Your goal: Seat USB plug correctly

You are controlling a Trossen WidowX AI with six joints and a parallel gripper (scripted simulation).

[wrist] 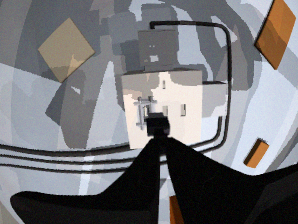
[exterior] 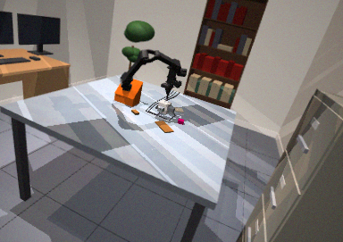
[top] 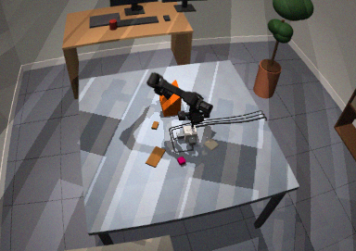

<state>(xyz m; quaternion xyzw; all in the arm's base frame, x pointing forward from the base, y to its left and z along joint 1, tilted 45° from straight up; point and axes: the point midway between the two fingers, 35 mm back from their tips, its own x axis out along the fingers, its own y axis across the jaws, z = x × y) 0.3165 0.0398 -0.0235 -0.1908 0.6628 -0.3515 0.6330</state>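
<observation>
Right now the dark USB plug is 20 mm below my gripper tip. Round my gripper tip: magenta cube 160 mm ahead, 130 mm to the right, 120 mm below; small brown block 190 mm to the right, 170 mm behind, 130 mm below; orange plate 270 mm to the right, 130 mm below, 80 mm ahead.
</observation>
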